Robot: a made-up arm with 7 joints.
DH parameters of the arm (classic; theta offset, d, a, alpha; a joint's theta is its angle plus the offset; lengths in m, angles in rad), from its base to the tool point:
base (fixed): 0 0 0 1.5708
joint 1: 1.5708 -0.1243 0 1.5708
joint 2: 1.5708 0 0 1.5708
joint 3: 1.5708 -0.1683 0 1.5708
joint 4: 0 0 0 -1.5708
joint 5: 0 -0.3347 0 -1.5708
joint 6: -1.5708 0 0 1.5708
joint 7: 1.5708 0 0 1.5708
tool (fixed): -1.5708 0 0 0
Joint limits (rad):
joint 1: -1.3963..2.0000
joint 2: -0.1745..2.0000
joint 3: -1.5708..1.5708
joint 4: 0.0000..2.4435
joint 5: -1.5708..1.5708
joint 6: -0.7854..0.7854
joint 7: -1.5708..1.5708
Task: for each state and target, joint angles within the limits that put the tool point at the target. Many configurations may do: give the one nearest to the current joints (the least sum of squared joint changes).
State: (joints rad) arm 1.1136 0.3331 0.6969 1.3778 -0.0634 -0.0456 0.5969
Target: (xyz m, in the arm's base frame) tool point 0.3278 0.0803 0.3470
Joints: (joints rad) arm 1.9501 -0.1745 0.1571 0.6535 -0.0634 -0.0456 0.5969
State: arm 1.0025 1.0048 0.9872 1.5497 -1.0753 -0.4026 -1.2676
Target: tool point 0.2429 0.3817 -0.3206
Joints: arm 0.3912 0.1801 1.0622 0.6787 -1.0753 -0.4026 -1.2676
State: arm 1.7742 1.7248 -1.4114 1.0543 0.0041 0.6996 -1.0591
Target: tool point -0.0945 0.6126 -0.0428
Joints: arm 1.9961 1.9539 -1.5708 0.2608 0.0041 0.6996 -1.0591
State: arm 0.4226 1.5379 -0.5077 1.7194 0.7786 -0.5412 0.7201
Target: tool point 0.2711 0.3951 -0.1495
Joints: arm 0.2051 1.6502 -0.7580 1.3120 0.7786 -0.5412 0.7201
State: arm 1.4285 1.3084 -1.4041 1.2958 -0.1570 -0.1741 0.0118
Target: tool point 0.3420 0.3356 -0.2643
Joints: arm 0.9129 0.8762 -1.5708 0.6287 -0.1570 -0.1741 0.0118
